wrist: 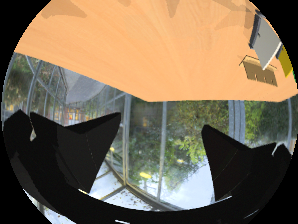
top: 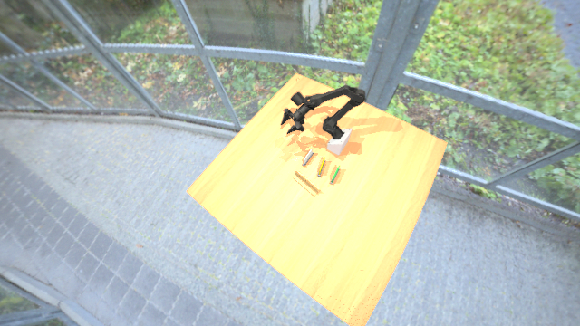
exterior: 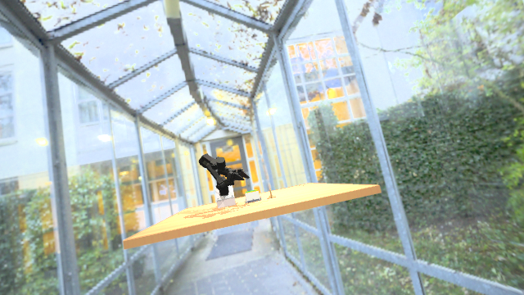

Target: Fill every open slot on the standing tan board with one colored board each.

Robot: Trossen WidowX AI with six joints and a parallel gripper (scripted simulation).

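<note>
Now: gripper tip 19 cm to the right of the grey board, 14 cm above it and 1 cm short of it. Also, from my gripper tip: green board (40 cm to the left, 14 cm below, 1 cm behind); then tan board (29 cm to the left, 15 cm below, 14 cm ahead); then yellow board (30 cm to the left, 14 cm below).
</note>
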